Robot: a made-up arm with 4 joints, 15 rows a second.
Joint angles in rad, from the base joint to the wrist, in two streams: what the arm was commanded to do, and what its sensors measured. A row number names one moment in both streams.
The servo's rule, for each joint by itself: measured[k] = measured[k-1] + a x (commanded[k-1-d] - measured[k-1]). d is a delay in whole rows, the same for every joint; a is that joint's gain. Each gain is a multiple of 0.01, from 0.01 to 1. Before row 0 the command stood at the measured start. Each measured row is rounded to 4 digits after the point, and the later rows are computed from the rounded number. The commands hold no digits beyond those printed.
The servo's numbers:
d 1
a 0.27 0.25 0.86 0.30
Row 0, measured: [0.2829 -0.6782 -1.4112 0.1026]
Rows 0 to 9, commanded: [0.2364 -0.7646 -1.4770 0.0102]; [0.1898 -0.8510 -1.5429 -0.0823]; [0.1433 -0.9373 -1.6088 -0.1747]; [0.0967 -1.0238 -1.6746 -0.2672]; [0.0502 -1.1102 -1.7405 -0.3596]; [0.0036 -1.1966 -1.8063 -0.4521]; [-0.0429 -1.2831 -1.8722 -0.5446]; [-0.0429 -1.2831 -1.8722 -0.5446]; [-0.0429 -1.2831 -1.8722 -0.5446]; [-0.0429 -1.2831 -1.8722 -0.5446]
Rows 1 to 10, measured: [0.2829 -0.6782 -1.4112 0.1026]; [0.2703 -0.6998 -1.4678 0.0749]; [0.2486 -0.7376 -1.5324 0.0277]; [0.2202 -0.7875 -1.5981 -0.0330]; [0.1869 -0.8466 -1.6639 -0.1033]; [0.1500 -0.9125 -1.7298 -0.1802]; [0.1105 -0.9835 -1.7956 -0.2618]; [0.0691 -1.0584 -1.8615 -0.3466]; [0.0389 -1.1146 -1.8707 -0.4060]; [0.0168 -1.1567 -1.8720 -0.4476]
